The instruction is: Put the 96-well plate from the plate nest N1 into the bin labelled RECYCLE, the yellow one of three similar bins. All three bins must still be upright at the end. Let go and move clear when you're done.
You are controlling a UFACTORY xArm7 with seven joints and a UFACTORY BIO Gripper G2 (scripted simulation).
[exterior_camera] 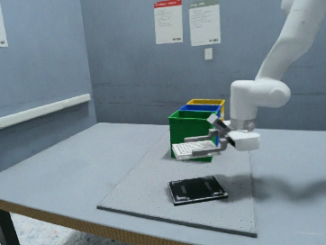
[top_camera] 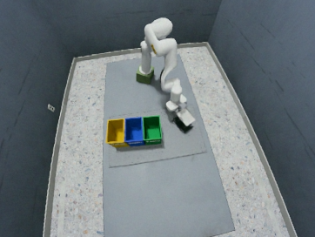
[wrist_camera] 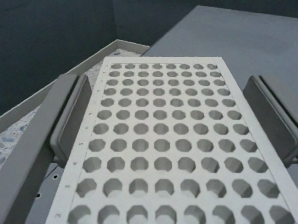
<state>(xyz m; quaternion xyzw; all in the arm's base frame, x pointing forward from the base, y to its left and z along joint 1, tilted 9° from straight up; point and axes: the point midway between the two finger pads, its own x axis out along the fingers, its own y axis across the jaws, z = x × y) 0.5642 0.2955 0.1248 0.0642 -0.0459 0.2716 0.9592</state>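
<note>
My gripper is now 90 mm short of the yellow bin, 530 mm to the left of it and 70 mm above it. Round my hand: black plate nest 150 mm below; then white 96-well plate 10 mm below; then green bin 80 mm ahead, 270 mm to the right, 70 mm below.
</note>
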